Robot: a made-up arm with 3 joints.
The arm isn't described. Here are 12 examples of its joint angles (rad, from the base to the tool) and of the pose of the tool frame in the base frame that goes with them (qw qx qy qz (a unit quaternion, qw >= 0); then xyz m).
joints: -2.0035 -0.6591 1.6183
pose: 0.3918 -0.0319 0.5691 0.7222 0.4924 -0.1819 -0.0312
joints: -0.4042 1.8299 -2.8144
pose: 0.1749 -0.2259 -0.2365 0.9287 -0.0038 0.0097 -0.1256
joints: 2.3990 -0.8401 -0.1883
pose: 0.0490 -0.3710 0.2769 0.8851 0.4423 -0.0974 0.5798
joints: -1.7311 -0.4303 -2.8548
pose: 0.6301 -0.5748 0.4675 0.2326 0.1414 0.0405 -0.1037
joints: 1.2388 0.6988 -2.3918
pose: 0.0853 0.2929 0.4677 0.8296 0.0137 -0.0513 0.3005
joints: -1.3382 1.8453 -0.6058
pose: 0.7528 -0.1223 -0.6082 0.2202 0.0569 0.1298 -0.5502
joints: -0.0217 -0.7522 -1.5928
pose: 0.2130 -0.7113 0.6078 0.2815 -0.3495 0.1079 0.0902
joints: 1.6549 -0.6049 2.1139
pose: 0.6904 -0.6314 -0.3496 -0.0489 -0.1415 -0.1226 0.2305
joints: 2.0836 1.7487 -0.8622
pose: 0.4870 0.3121 0.7918 0.1962 0.2944 0.0674 0.6214
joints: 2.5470 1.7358 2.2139
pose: 0.0459 0.8494 -0.4291 0.3039 0.1777 0.2934 0.1964
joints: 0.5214 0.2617 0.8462
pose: 0.7027 -0.6669 -0.0343 -0.2455 -0.4801 0.1080 -0.0929
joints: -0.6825 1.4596 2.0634
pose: 0.4543 0.2728 -0.1124 -0.8406 0.0718 0.3154 -0.1516
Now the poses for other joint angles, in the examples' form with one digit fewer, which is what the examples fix.
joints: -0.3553 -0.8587 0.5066
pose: 0.220 -0.869 -0.300 -0.327 -0.285 -0.207 -0.350
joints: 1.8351 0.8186 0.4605
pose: 0.556 -0.476 0.663 0.157 -0.060 0.252 0.638
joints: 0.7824 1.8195 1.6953
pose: 0.498 -0.234 0.411 -0.727 -0.078 0.382 0.196
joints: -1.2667 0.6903 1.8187
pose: 0.257 0.258 -0.514 -0.777 0.366 0.222 -0.235
